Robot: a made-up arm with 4 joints.
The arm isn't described. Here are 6 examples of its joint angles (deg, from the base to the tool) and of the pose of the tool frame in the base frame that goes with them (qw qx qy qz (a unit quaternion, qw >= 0); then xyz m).
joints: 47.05 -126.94 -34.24 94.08
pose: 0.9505 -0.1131 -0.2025 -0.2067 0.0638 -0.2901 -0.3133
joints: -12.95 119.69 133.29 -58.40
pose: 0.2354 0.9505 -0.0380 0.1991 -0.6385 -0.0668 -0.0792
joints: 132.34 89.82 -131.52 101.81
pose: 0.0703 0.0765 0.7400 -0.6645 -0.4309 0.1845 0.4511
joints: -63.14 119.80 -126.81 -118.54
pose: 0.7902 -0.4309 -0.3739 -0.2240 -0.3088 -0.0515 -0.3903
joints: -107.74 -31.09 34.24 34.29
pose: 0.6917 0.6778 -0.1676 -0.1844 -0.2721 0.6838 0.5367
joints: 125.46 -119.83 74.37 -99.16
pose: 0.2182 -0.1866 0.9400 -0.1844 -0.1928 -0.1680 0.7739
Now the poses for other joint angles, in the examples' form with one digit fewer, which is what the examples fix.
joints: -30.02 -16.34 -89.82 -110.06
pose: 0.442 -0.415 0.630 -0.486 -0.644 0.379 -0.062
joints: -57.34 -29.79 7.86 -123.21
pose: 0.180 0.156 0.424 -0.874 -0.269 0.637 -0.133
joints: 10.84 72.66 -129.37 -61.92
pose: 0.345 -0.870 0.351 0.007 -0.674 -0.349 0.078
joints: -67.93 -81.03 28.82 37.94
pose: 0.867 0.325 0.094 -0.366 -0.100 0.729 -0.063
